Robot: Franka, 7 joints.
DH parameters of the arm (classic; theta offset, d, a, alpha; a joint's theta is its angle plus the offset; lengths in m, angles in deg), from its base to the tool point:
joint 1: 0 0.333 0 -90
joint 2: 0 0 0 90
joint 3: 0 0.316 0.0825 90
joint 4: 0 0 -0.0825 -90
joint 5: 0 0.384 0 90
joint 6: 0 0 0.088 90
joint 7: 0 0.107 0 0
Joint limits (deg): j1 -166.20..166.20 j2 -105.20..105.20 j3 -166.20..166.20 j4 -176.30..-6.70 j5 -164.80..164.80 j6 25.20..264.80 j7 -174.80..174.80
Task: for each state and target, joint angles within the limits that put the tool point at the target. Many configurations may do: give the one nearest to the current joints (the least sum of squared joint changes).
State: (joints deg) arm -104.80 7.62 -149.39 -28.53 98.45 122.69 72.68
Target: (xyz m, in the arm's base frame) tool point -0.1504 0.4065 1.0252
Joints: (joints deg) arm -107.28 1.38 -151.87 -54.00 93.20 113.28 72.68
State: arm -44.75 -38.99 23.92 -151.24 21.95 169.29 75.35
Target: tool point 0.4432 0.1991 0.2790
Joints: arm -19.59 5.06 45.60 -144.72 18.73 164.30 75.35
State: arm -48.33 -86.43 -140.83 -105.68 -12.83 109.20 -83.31
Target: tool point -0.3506 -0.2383 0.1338
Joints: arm -50.09 -82.91 -114.31 -126.74 -7.00 98.95 -83.31
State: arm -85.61 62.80 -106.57 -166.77 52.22 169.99 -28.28
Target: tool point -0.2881 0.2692 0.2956
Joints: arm -114.66 51.66 -91.47 -158.89 48.92 162.03 -28.28
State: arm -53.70 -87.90 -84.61 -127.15 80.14 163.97 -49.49
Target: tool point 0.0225 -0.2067 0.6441
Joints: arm -32.26 -92.49 -28.25 -159.09 80.10 140.13 -49.49
